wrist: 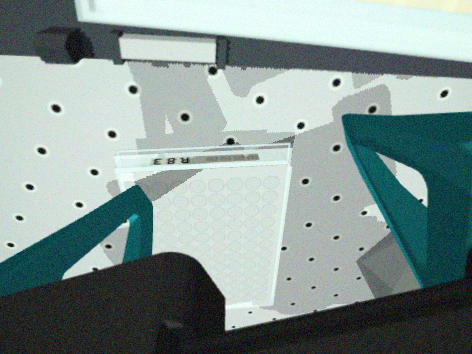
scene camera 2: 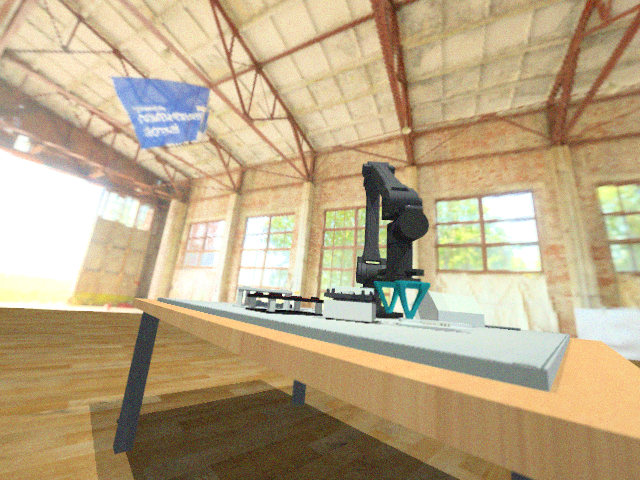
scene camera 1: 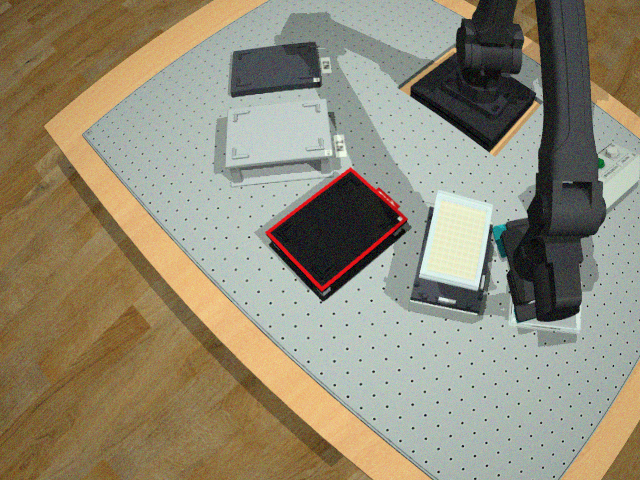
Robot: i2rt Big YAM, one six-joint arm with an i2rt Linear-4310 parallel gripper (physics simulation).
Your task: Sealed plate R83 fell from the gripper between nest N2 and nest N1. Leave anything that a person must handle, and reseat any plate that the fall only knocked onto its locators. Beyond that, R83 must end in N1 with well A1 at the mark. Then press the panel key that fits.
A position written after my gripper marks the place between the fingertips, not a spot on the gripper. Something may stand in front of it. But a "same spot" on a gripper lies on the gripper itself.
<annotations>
my gripper: wrist 238, 164; scene camera 2; scene camera 1
same spot on my gripper: (scene camera 2: 399, 282) = (scene camera 1: 517, 322)
</annotations>
